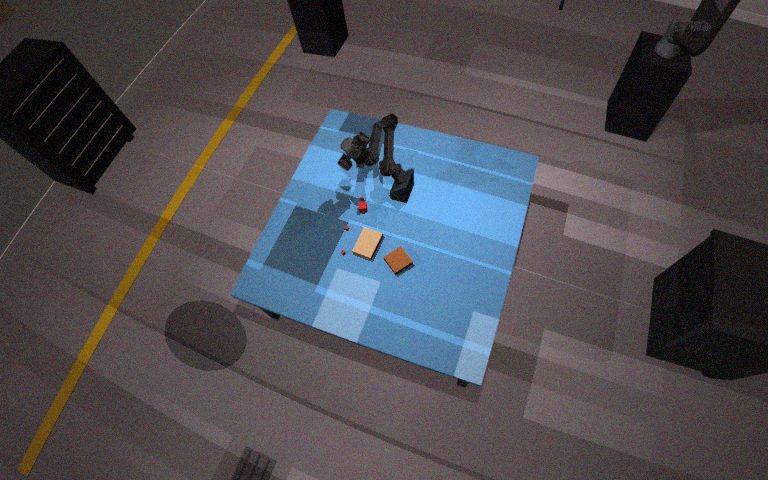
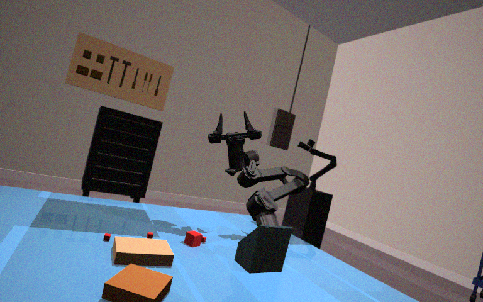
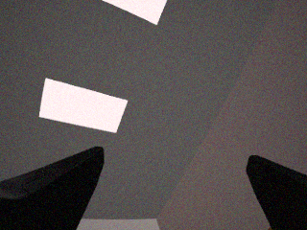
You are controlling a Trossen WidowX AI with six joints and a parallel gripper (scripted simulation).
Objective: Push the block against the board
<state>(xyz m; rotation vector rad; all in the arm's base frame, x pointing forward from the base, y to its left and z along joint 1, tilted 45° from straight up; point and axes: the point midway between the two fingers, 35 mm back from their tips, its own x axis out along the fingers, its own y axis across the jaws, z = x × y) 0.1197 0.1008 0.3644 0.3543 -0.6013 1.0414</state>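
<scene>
My gripper tip is 46 cm above the light tan board, 23 cm short of it and 11 cm to the right of it. Also, from my gripper tip: orange square block: 46 cm below, 29 cm to the left, 27 cm ahead; red cube: 46 cm below, 4 cm ahead, 1 cm to the left.
</scene>
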